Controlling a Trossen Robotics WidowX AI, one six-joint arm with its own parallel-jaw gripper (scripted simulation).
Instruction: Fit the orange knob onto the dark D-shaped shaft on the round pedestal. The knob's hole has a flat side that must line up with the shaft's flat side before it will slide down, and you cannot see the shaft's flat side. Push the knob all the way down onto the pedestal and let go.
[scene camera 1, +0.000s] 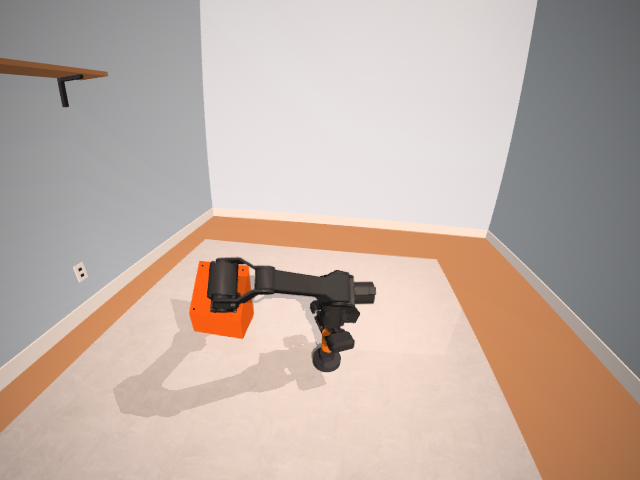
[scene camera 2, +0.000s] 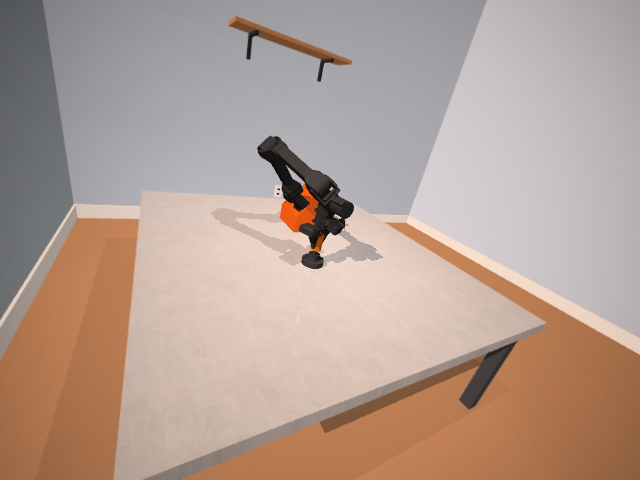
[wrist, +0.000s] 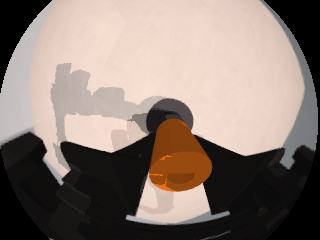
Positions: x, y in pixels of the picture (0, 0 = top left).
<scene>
The gripper (wrist: 173, 137): 10 cm from the lens. An orange knob (wrist: 179, 163) is 5 cm from the lens.
</scene>
